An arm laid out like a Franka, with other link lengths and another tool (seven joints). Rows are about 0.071 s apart.
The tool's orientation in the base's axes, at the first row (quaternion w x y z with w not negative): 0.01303, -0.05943, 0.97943, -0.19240
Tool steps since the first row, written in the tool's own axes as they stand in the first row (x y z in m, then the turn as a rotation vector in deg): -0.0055, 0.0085, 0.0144, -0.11, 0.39, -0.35; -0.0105, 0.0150, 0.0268, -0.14, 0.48, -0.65; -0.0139, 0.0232, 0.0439, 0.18, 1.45, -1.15; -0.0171, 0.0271, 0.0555, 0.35, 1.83, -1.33; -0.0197, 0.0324, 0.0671, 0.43, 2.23, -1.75; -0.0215, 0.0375, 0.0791, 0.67, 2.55, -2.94; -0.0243, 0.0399, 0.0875, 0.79, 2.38, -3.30; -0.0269, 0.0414, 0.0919, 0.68, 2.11, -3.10
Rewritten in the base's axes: 0.0052, 0.0031, -0.0165, 0.05, 0.50, 0.18; 0.0100, 0.0050, -0.0305, 0.05, 0.70, 0.42; 0.0133, 0.0065, -0.0494, -0.40, 1.74, 0.52; 0.0166, 0.0061, -0.0616, -0.62, 2.14, 0.54; 0.0192, 0.0070, -0.0743, -0.76, 2.65, 0.77; 0.0210, 0.0074, -0.0874, -1.09, 3.37, 1.75; 0.0239, 0.0068, -0.0960, -1.21, 3.33, 2.15; 0.0265, 0.0068, -0.1007, -1.06, 3.02, 2.07
